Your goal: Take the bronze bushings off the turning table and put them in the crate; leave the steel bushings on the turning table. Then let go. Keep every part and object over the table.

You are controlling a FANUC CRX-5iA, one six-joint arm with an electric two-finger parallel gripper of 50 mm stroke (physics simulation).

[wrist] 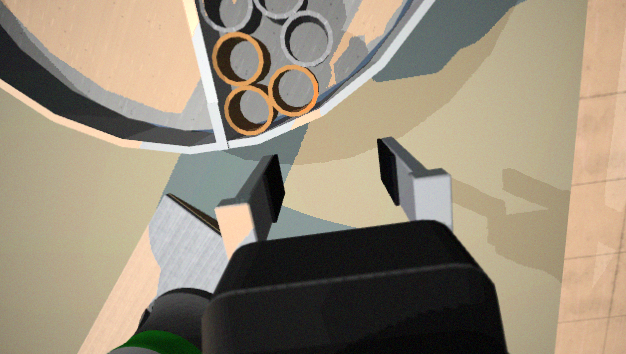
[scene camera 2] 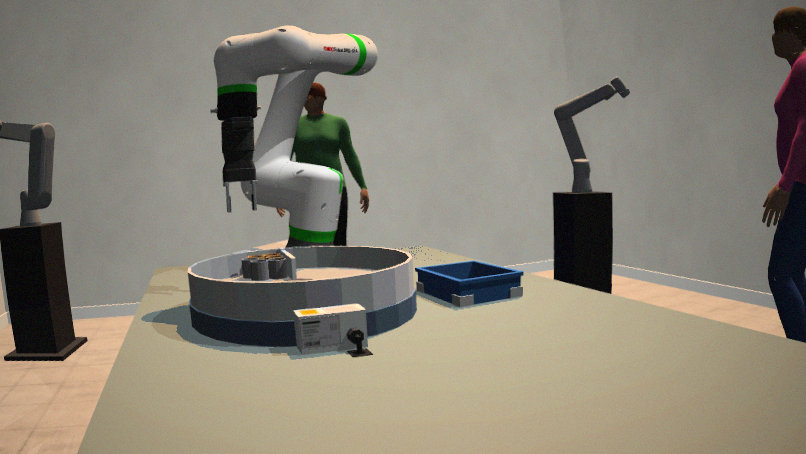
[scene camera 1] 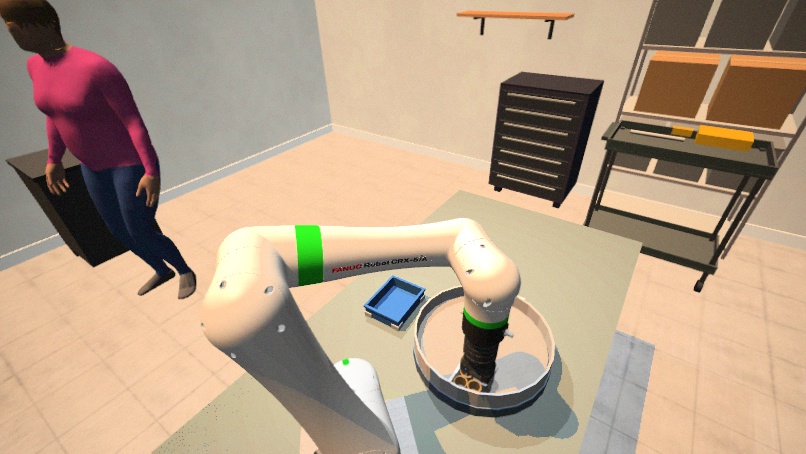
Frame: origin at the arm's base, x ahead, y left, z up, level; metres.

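Seen in the pictures: gripper, between the fingertips: (wrist: pixel 329 167) (scene camera 2: pixel 241 211) (scene camera 1: pixel 479 378); arm's base, origin of its link: (wrist: pixel 197 342).
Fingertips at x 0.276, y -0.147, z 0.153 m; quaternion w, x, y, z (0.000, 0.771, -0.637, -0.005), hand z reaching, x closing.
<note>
Offsets run from my fingertips to a thing's top centre. "spot": to the spot under its first point.
Three bronze bushings {dx +0.052, dy +0.069, dz -0.097 m} (wrist: pixel 226 59) {dx +0.031, dy +0.028, dz -0.097 m} (wrist: pixel 277 90) {dx +0.015, dy +0.062, dz -0.097 m} (wrist: pixel 234 110) (scene camera 1: pixel 468 383) stand upright, close together between the divider (wrist: pixel 207 85) (scene camera 2: pixel 290 262) and the rim of the turning table (wrist: pixel 187 149) (scene camera 2: pixel 253 301) (scene camera 1: pixel 510 401). Three steel bushings (wrist: pixel 290 38) {dx +0.090, dy +0.076, dz -0.097 m} (wrist: pixel 232 29) {spot: dx +0.083, dy +0.037, dz -0.097 m} (wrist: pixel 280 16) stand beside them; two are cut off by the wrist view's top edge. The blue crate {dx +0.137, dy +0.459, dz -0.137 m} (scene camera 1: pixel 383 316) (scene camera 2: pixel 490 288) stands beside the turning table; its visible inside is empty. My gripper (scene camera 2: pixel 241 210) (wrist: pixel 329 167) is open and empty, pointing down, well above the turning table's rim. Its fingertips are unclear in scene camera 1.
A white labelled box {spot: dx +0.445, dy +0.142, dz -0.156 m} (scene camera 2: pixel 318 332) and a small black device {spot: dx +0.453, dy +0.194, dz -0.163 m} (scene camera 2: pixel 355 336) stand against the turning table's outer side. A person in pink (scene camera 1: pixel 90 107) (scene camera 2: pixel 795 124) and one in green (scene camera 2: pixel 324 138) stand beyond the table. Two grey arms on black pedestals stand in the background.
</note>
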